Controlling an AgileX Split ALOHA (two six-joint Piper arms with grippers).
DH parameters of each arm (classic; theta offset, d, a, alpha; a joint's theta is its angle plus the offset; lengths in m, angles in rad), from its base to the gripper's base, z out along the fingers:
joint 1: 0 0.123 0 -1.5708
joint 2: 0.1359 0 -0.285 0
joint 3: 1.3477 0 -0.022 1.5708
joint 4: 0 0.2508 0 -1.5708
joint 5: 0 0 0.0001 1.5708
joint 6: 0 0.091 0 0
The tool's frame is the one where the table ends.
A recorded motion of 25 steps. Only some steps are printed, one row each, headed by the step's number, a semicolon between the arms.
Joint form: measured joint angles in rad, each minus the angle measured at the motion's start. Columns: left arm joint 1, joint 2, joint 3, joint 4, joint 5, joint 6; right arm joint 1, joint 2, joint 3, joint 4, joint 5, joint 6.
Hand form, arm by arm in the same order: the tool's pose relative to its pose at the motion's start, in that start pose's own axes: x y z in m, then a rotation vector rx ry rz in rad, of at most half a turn. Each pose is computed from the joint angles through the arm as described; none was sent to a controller.
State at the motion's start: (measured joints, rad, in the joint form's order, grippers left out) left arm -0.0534 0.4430 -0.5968 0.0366 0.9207 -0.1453; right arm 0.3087 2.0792 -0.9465 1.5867 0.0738 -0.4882
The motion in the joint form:
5: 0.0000 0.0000 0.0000 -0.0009 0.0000 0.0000; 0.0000 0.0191 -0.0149 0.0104 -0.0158 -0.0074
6: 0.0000 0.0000 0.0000 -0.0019 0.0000 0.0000; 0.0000 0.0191 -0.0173 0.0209 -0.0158 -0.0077
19: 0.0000 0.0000 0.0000 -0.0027 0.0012 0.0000; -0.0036 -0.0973 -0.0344 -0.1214 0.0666 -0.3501
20: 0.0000 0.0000 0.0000 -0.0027 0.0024 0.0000; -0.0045 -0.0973 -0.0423 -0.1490 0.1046 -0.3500
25: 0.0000 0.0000 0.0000 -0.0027 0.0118 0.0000; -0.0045 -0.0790 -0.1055 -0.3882 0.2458 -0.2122
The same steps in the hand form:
5: 0.0000 -0.0001 0.0000 0.0007 0.0001 -0.0005; -0.0019 -0.0002 0.0051 0.0106 -0.0123 0.0033
6: 0.0000 -0.0001 0.0000 0.0015 0.0002 -0.0011; -0.0023 0.0006 0.0050 0.0079 -0.0138 0.0133
19: 0.0001 -0.0002 0.0000 0.0020 0.0015 -0.0016; -0.0080 0.0309 -0.0308 -0.1303 -0.0269 -0.4812
20: 0.0002 -0.0002 0.0000 0.0018 0.0027 -0.0016; -0.0061 0.0339 -0.0315 -0.1537 -0.0002 -0.5108
25: 0.0011 0.0000 0.0000 0.0004 0.0120 -0.0016; -0.0007 0.0464 -0.0310 -0.2037 0.1140 -0.6236

